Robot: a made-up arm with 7 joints.
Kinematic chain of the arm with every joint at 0, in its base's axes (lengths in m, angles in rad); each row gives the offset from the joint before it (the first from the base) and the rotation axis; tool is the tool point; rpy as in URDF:
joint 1: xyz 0 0 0.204 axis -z
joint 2: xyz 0 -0.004 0.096 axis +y
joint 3: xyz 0 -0.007 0.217 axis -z
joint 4: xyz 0 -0.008 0.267 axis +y
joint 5: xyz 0 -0.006 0.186 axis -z
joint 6: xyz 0 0 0.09 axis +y
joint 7: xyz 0 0 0.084 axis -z
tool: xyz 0 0 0 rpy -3.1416 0 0
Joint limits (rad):
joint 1: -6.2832..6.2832
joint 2: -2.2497..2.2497
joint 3: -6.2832..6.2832
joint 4: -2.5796..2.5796
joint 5: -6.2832..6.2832
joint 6: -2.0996..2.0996
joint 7: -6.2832..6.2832
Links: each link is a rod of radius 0.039 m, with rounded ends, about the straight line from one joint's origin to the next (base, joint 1, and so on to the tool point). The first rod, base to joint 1, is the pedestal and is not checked.
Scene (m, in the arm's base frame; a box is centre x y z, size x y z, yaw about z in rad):
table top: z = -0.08
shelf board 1: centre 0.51 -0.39 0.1 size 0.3 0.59 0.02 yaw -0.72
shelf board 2: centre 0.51 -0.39 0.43 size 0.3 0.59 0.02 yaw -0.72
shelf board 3: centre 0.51 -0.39 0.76 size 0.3 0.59 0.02 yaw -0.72
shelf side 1: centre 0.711 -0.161 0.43 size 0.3 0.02 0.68 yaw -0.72
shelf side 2: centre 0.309 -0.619 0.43 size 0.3 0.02 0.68 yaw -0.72
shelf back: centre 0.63 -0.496 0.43 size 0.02 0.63 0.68 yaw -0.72
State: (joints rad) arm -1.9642 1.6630 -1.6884 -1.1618 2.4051 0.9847 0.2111
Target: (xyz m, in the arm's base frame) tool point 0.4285 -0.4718 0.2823
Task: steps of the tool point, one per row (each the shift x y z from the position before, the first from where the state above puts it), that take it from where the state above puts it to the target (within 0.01 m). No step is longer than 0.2 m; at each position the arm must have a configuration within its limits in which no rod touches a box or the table.
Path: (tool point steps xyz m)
1: 0.1769 -0.0779 0.0210
2: 0.1357 -0.1245 0.0204
3: 0.0836 -0.1527 0.0196
4: 0.0280 -0.1609 0.0182
5: -0.0235 -0.1500 0.0164
6: -0.0648 -0.1237 0.0144
7: -0.0919 -0.0873 0.0120
8: -0.1028 -0.0475 0.0096
9: 0.0568 -0.0784 0.0034
10: 0.0701 -0.0612 0.0002
11: 0.0787 -0.0407 -0.0036

